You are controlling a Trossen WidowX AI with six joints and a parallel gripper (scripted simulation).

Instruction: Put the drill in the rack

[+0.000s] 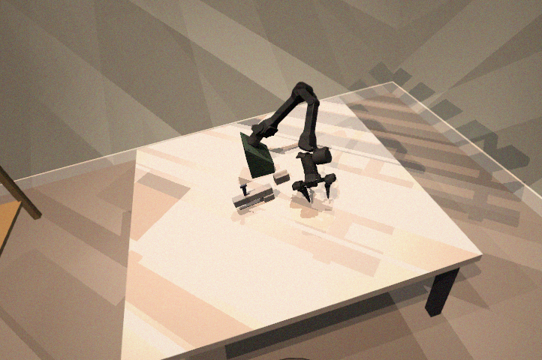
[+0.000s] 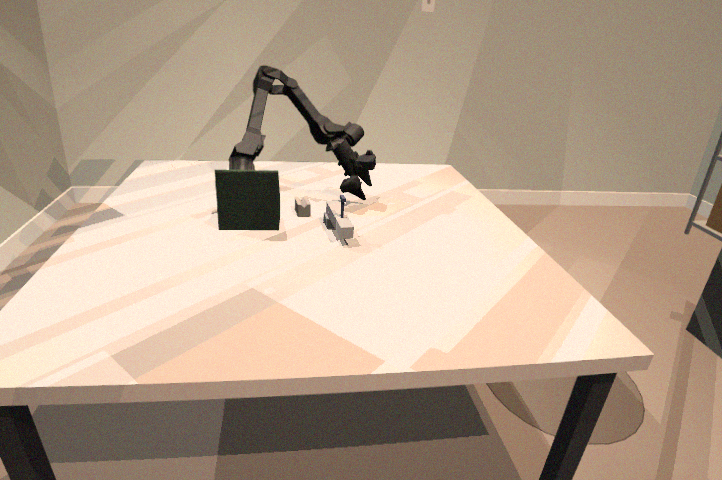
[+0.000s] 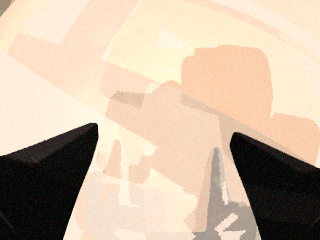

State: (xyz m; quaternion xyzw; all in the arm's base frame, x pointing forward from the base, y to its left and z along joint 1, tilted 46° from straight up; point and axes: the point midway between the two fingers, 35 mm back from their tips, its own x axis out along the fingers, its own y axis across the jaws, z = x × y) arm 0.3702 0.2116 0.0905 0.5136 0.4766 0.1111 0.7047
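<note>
My gripper tip is now 30 cm to the left of the key, 11 cm past it and 6 cm below it. Also, from my gripper tip: grey holder block (27 cm to the right, 12 cm behind, 1 cm above); rack (22 cm behind, 12 cm to the right, 1 cm below); drill (25 cm to the right, 12 cm behind, 2 cm above).
</note>
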